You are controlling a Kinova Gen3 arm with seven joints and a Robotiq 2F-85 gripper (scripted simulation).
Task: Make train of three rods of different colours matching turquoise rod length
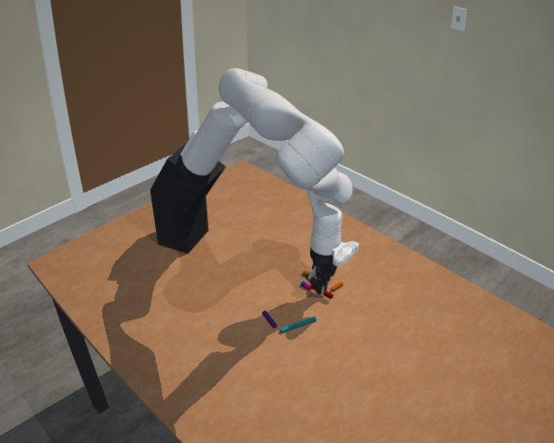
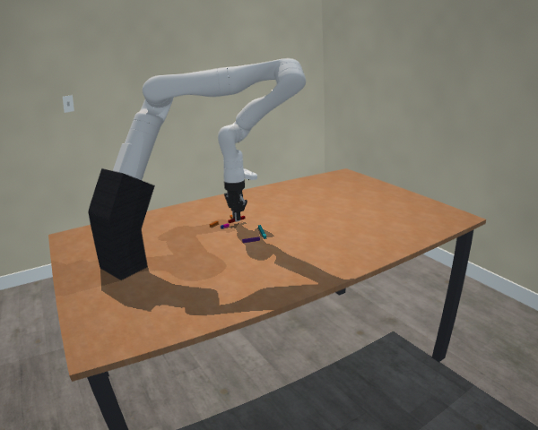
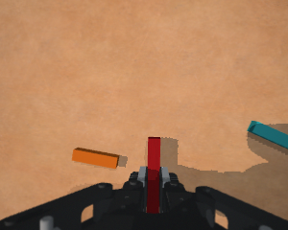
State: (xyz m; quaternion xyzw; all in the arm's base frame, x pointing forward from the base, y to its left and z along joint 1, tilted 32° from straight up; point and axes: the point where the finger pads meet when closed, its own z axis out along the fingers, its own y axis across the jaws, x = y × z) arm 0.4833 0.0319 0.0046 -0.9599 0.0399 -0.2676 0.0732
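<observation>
The red rod is 1 cm below my hand. Round my hand: turquoise rod (2 cm ahead, 13 cm to the right, 3 cm below); then magenta rod (5 cm behind, 3 cm below); then blue rod (6 cm behind, 3 cm below).
</observation>
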